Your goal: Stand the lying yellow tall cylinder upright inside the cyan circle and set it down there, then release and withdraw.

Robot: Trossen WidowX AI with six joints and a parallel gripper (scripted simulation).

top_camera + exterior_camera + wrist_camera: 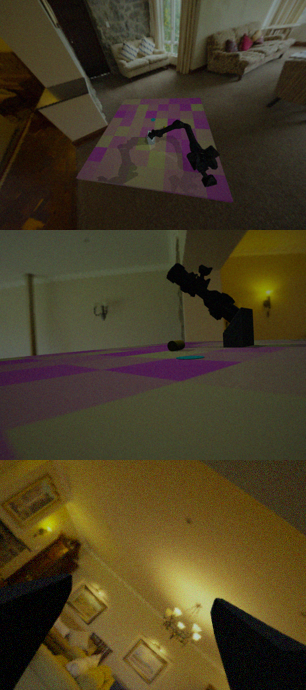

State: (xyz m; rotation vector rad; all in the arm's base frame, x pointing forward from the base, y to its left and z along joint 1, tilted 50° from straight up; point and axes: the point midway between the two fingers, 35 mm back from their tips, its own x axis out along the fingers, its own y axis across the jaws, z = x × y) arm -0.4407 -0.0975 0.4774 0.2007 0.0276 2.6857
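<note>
Right now the yellow tall cylinder is 610 mm ahead of my gripper tip, 300 mm to the left of it and 400 mm below it. Also, from my gripper tip: cyan circle (750 mm ahead, 490 mm to the left, 420 mm below).
</note>
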